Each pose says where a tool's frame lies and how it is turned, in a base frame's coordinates. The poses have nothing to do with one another.
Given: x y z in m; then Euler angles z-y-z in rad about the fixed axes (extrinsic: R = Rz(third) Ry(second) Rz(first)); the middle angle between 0 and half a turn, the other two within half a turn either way.
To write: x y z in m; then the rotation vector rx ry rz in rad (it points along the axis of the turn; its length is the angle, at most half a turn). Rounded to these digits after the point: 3 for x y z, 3 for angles.
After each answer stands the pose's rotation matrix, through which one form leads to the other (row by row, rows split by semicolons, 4 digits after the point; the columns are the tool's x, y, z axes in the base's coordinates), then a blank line. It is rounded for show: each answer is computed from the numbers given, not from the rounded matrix.
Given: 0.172 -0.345 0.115 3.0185 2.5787 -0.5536
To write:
0.172 -0.345 0.115 2.787 -0.609 0.778
0.7785 -0.4334 0.4539; -0.3368 -0.8988 -0.2806; 0.5296 0.0655 -0.8457

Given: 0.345 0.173 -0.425 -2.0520 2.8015 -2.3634
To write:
0.345 0.173 -0.425 -0.452 -2.877 0.402
-0.9330 0.2702 -0.2376; 0.3250 0.9163 -0.2342; 0.1544 -0.2957 -0.9427

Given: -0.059 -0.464 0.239 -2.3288 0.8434 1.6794
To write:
-0.059 -0.464 0.239 -0.778 -0.360 -0.610
0.7715 0.6311 -0.0810; -0.3757 0.5545 0.7425; 0.5135 -0.5424 0.6649

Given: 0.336 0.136 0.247 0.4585 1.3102 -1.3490
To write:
0.336 0.136 0.247 1.060 0.835 -0.756
0.4826 0.8497 0.2126; -0.1280 0.3085 -0.9426; -0.8664 0.4277 0.2577

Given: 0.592 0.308 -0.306 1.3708 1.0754 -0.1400
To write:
0.592 0.308 -0.306 0.782 0.830 1.104
0.2303 -0.4336 0.8712; 0.9573 0.2617 -0.1228; -0.1748 0.8622 0.4754

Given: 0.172 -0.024 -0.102 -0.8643 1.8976 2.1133
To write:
0.172 -0.024 -0.102 -1.983 0.163 0.834
0.7590 -0.4299 -0.4890; 0.2142 -0.5443 0.8111; -0.6148 -0.7204 -0.3210

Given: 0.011 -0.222 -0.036 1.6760 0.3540 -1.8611
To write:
0.011 -0.222 -0.036 0.348 -0.070 -0.183
0.9811 0.1664 -0.0992; -0.1903 0.9238 -0.3321; 0.0364 0.3447 0.9380

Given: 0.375 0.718 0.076 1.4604 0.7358 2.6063
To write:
0.375 0.718 0.076 0.490 -0.759 -2.096
-0.5772 0.5775 -0.5773; -0.8132 -0.4706 0.3424; -0.0739 0.6671 0.7413

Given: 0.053 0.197 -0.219 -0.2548 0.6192 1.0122
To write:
0.053 0.197 -0.219 -0.375 0.511 0.733
0.6314 -0.7118 0.3076; 0.5347 0.6869 0.4922; -0.5616 -0.1463 0.8143

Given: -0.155 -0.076 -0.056 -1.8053 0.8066 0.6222
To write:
-0.155 -0.076 -0.056 -0.799 0.298 -1.115
0.4362 0.6823 0.5866; -0.8841 0.2034 0.4208; 0.1677 -0.7022 0.6920

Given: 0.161 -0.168 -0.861 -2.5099 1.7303 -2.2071
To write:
0.161 -0.168 -0.861 0.283 -1.853 1.126
-0.5511 -0.5934 -0.5867; 0.2478 0.5550 -0.7941; 0.7968 -0.5830 -0.1588

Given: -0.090 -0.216 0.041 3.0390 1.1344 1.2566
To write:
-0.090 -0.216 0.041 -1.029 -0.831 -1.740
-0.2273 0.9327 0.2801; -0.3682 -0.3486 0.8619; 0.9015 0.0928 0.4227

